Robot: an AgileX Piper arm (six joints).
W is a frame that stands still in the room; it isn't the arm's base.
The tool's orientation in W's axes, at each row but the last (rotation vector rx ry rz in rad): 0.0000 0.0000 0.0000; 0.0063 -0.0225 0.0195; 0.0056 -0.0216 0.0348; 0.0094 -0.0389 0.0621; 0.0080 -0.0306 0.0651
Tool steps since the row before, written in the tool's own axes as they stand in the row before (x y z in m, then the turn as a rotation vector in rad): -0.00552 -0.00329 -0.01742 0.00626 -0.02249 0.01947; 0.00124 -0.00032 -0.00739 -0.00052 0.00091 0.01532; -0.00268 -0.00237 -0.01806 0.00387 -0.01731 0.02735; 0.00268 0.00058 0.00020 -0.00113 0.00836 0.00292; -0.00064 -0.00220 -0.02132 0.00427 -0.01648 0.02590
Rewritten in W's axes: -0.00552 -0.00329 -0.01742 0.00626 -0.02249 0.01947; 0.00141 -0.00025 -0.00736 -0.00088 0.00080 0.01531; -0.00221 -0.00235 -0.01813 0.00388 -0.01733 0.02734; 0.00263 0.00074 0.00031 -0.00176 0.00824 0.00294; 0.00015 -0.00205 -0.02134 0.00455 -0.01640 0.02590
